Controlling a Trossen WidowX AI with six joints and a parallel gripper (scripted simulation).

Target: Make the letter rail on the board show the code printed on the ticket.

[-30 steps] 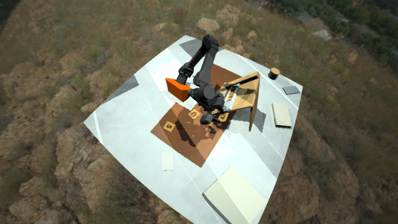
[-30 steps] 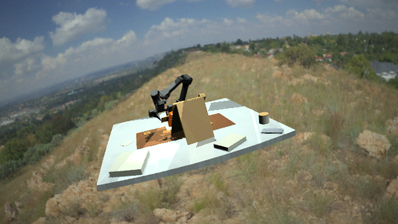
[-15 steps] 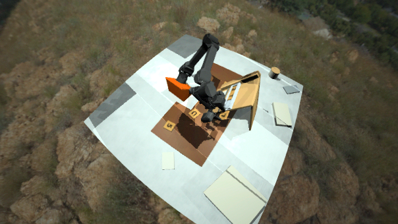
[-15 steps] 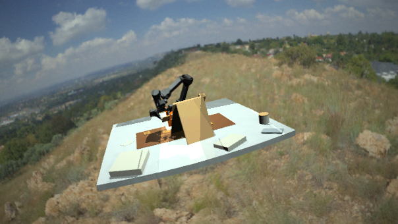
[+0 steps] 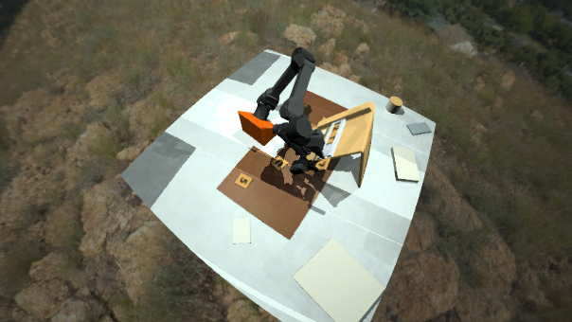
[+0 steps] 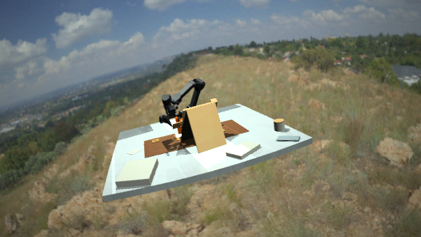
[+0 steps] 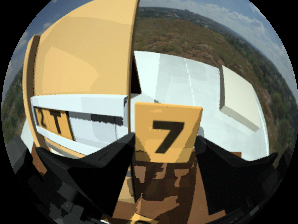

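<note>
The ticket is 11 cm behind my gripper tip, 15 cm to the left of it and 8 cm below it. The rest, counted from my gripper tip: cream block: 28 cm ahead, 38 cm to the left, 15 cm below; brown mat: 20 cm behind, 8 cm to the left, 16 cm below; pale card: 8 cm behind, 37 cm to the right, 16 cm below.
</note>
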